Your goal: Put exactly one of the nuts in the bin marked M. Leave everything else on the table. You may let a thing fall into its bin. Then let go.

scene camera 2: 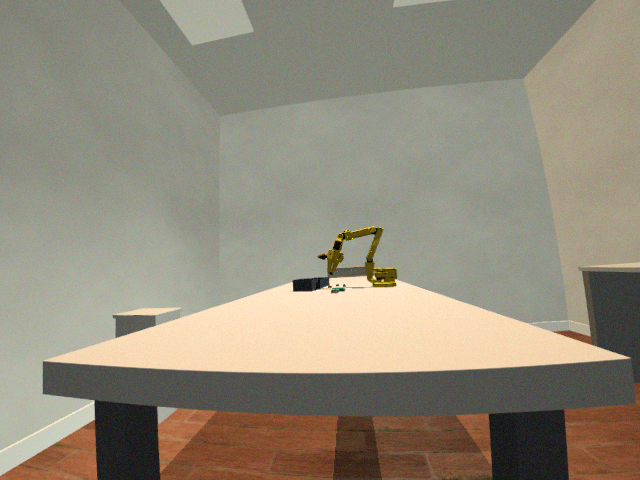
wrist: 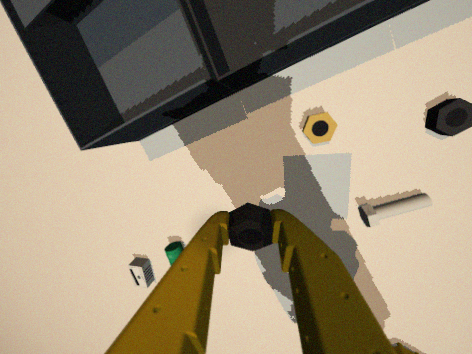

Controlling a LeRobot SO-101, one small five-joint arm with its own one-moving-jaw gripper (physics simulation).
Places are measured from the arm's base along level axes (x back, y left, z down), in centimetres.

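Pixels of known places: hand, its tool point: (scene camera 2: 329, 272) (wrist: 228, 223); arm's base, origin of its link: (scene camera 2: 379, 286).
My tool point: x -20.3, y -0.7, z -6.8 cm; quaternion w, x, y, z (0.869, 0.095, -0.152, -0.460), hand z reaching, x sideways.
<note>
Ahead of a thing's pixels: the offset from my tool point to its top centre. Level surfaces: height alone.
My gripper (scene camera 2: 330, 273) (wrist: 250, 228) is shut on a black nut @(dx +0.7, dy -0.4, dz -0.3 cm) (wrist: 245, 215), with the jaws pressing on its two sides. It is above the table, close to the dark bins @(dx -8.2, dy -6.8, dz +2.2 cm) (scene camera 2: 305, 284) (wrist: 52, 85). In the wrist view the bins stand beyond the tips, with a divider between compartments; no letter M is readable. A gold nut @(dx -0.4, dy -4.8, dz +6.0 cm) (wrist: 332, 126) lies on the table beyond the tips to the right. Another black nut @(dx +2.6, dy -10.5, dz +6.0 cm) (wrist: 441, 119) lies at the right edge of the wrist view.
A silver bolt @(dx +6.1, dy -6.3, dz +5.5 cm) (wrist: 402, 205) lies right of the jaws. A green battery @(dx +4.2, dy +10.1, dz +5.4 cm) (wrist: 173, 252), partly hidden by the left jaw, and a grey sharpener @(dx +2.9, dy +14.6, dz +5.7 cm) (wrist: 142, 273) lie left. The arm's base (scene camera 2: 384, 276) stands right of the bins on the long table @(dz +6.8 cm) (scene camera 2: 336, 330).
</note>
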